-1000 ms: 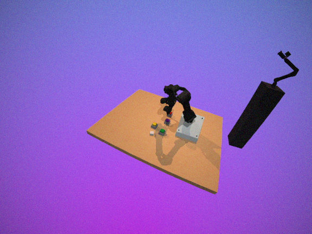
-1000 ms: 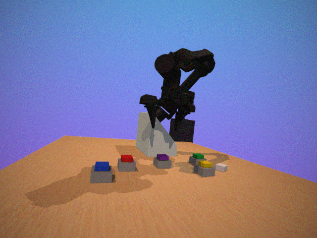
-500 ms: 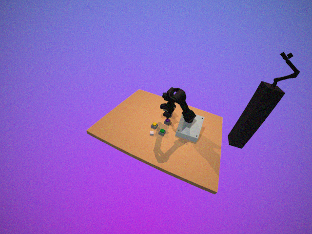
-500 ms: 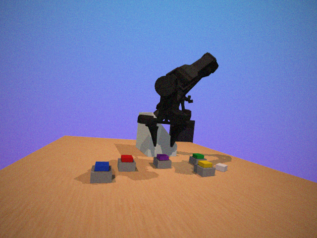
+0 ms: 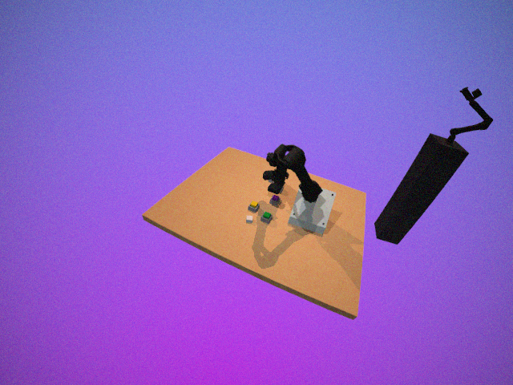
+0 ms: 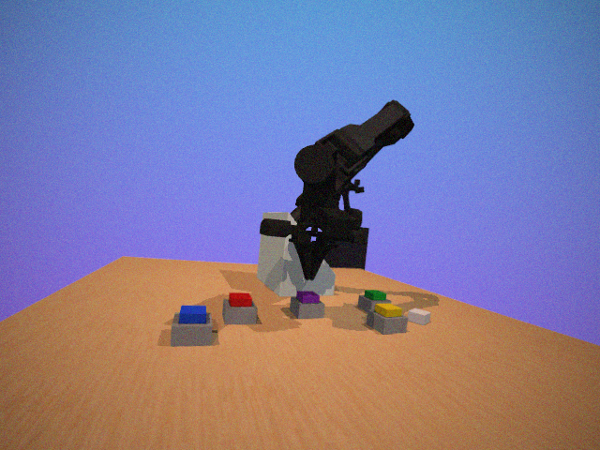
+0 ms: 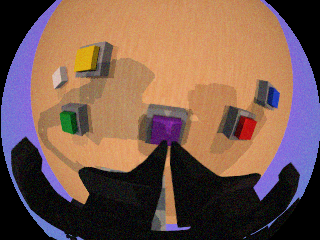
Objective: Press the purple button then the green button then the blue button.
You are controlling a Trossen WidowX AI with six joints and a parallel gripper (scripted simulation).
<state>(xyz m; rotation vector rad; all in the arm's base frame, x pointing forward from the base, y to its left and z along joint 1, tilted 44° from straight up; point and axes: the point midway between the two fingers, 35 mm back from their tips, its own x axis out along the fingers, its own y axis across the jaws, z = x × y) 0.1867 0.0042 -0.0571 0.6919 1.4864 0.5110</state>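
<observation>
The purple button is 3 cm below my gripper tip. Round my gripper tip: yellow button: 11 cm to the left, 9 cm ahead, 3 cm below; green button: 16 cm to the left, 3 cm below, 1 cm ahead; red button: 12 cm to the right, 3 cm below.
</observation>
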